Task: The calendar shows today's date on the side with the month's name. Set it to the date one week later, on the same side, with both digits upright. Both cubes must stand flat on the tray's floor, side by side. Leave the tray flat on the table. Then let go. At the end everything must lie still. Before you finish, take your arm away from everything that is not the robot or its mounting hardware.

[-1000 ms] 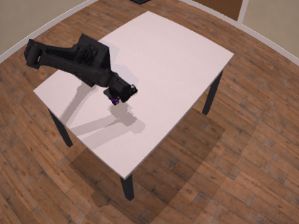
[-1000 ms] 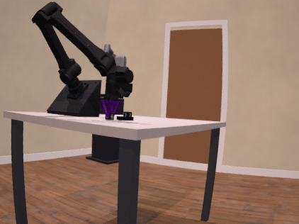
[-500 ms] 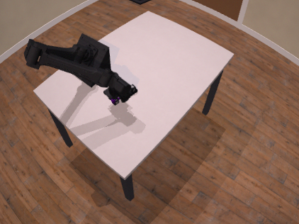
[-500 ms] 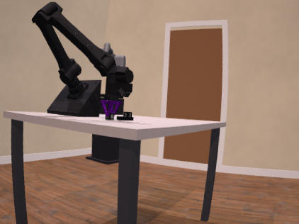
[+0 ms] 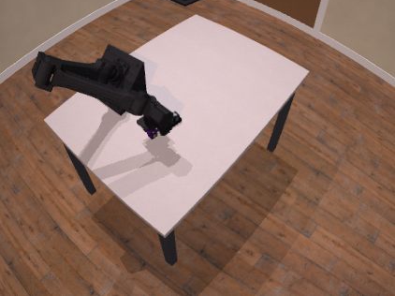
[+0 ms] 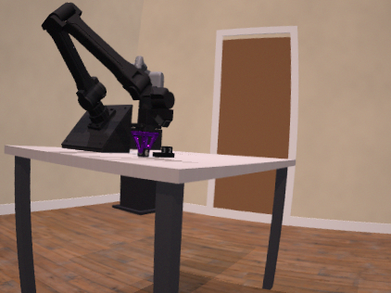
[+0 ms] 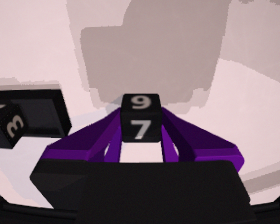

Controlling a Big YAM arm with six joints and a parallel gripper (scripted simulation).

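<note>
Right now the black date cube is right at my hand. Round my hand: black tray 11 cm to the left, 1 cm below.
</note>
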